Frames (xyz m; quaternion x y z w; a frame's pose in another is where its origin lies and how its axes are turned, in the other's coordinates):
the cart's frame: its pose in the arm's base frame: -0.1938 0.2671 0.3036 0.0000 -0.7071 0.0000 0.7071
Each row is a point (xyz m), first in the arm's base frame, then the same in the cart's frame.
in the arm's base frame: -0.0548 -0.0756 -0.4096
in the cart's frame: -0.7132 -0.3427 -0.1390
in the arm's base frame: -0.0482 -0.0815 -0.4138
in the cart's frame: -0.7174 -0.3486 -0.1456
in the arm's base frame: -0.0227 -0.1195 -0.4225
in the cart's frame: -0.7261 -0.3866 -0.1711
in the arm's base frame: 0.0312 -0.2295 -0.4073
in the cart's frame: -0.7109 -0.4966 -0.2250
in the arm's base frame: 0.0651 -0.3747 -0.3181
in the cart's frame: -0.6217 -0.6418 -0.2589
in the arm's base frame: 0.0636 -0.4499 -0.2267
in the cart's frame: -0.5303 -0.7170 -0.2574
